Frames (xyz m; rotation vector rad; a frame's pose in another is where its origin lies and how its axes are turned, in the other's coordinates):
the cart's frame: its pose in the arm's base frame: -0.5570 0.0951 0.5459 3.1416 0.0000 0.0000
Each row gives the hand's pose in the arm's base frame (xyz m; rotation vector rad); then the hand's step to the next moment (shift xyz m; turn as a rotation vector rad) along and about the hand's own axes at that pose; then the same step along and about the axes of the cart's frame.
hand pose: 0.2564 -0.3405 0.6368 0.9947 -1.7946 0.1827
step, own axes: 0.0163 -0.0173 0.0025 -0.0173 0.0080 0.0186
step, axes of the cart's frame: 0.0082 0.0213 -0.0070 -0.0165 -0.0045 0.0204
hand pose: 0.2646 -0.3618 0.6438 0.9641 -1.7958 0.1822
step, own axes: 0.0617 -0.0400 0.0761 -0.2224 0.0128 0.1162
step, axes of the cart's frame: -0.0357 0.0994 -0.0058 -0.0624 -0.0630 0.2351
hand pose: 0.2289 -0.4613 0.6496 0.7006 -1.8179 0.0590
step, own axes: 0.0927 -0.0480 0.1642 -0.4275 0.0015 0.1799
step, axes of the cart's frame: -0.1343 0.1406 -0.0071 -0.0717 -0.1184 0.4427
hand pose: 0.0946 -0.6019 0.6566 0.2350 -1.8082 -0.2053
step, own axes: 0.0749 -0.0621 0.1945 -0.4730 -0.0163 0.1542
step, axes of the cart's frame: -0.2034 0.0768 -0.0059 -0.0349 -0.1130 0.4835
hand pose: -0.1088 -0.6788 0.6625 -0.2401 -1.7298 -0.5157
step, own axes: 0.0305 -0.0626 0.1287 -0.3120 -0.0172 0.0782
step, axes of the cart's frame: -0.1463 -0.0011 0.0025 -0.0053 -0.0580 0.3168
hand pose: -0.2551 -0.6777 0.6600 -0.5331 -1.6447 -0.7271
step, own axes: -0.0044 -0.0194 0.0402 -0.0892 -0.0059 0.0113
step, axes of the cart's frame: -0.0405 -0.0153 0.0118 0.0055 -0.0080 0.0896
